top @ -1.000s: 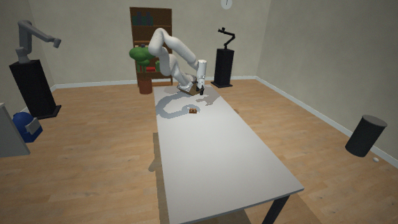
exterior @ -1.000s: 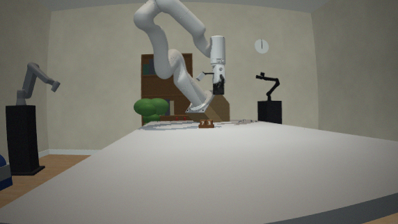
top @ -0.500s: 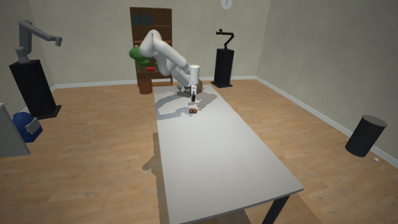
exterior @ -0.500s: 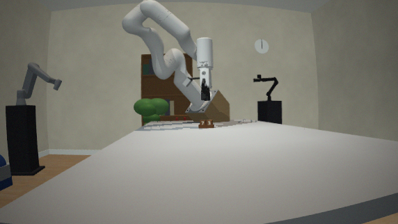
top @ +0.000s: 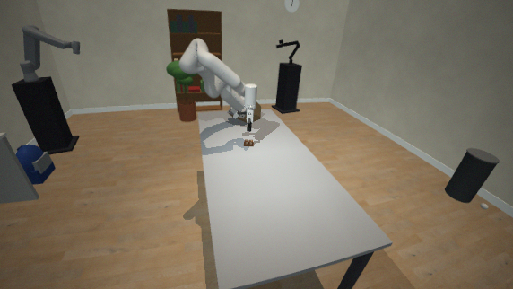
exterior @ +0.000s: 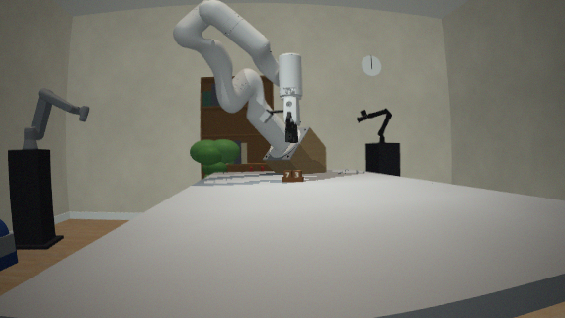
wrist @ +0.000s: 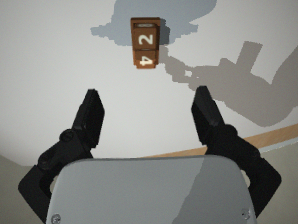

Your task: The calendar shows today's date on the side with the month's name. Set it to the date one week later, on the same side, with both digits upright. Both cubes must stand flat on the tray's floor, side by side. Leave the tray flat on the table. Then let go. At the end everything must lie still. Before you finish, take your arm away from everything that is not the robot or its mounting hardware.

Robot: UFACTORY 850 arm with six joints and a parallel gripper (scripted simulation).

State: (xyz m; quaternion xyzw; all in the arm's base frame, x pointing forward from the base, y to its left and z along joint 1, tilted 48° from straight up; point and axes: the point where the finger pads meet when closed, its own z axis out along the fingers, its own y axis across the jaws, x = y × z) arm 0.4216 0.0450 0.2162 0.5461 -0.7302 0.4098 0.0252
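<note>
The brown cube is 10 mm behind my hand, 10 mm to the right of it and 120 mm below it. The rest, counted from my hand: tray (140 mm below).
</note>
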